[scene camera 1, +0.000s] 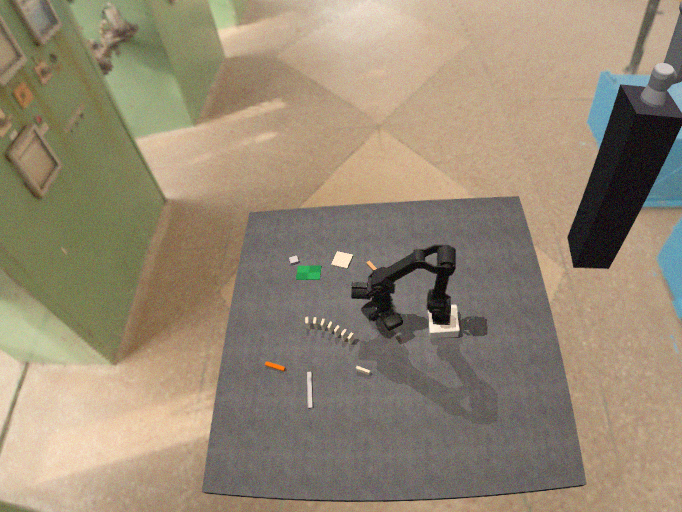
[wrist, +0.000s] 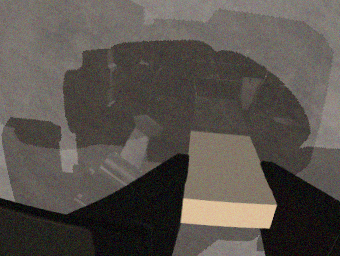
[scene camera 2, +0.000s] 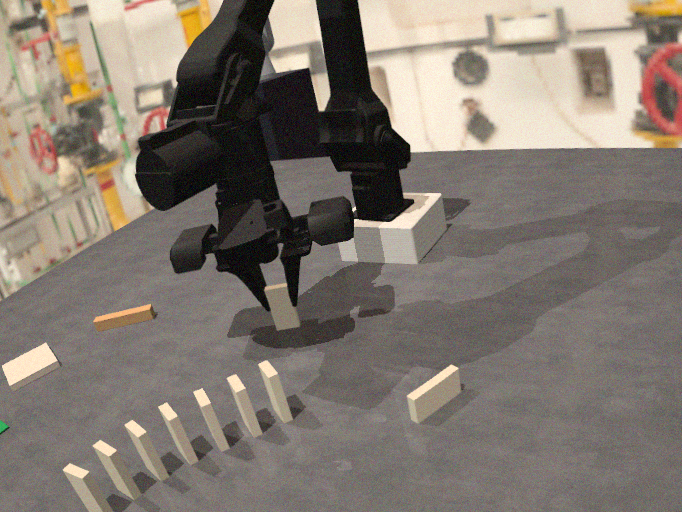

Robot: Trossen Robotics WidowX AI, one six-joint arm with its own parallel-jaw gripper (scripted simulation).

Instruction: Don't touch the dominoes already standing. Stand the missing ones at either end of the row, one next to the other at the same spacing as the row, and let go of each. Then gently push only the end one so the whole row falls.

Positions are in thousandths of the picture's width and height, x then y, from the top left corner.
Scene:
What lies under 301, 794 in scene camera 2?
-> A cream domino.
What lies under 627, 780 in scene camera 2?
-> A cream domino.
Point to a cream domino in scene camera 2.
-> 353, 769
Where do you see a cream domino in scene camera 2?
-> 161, 892

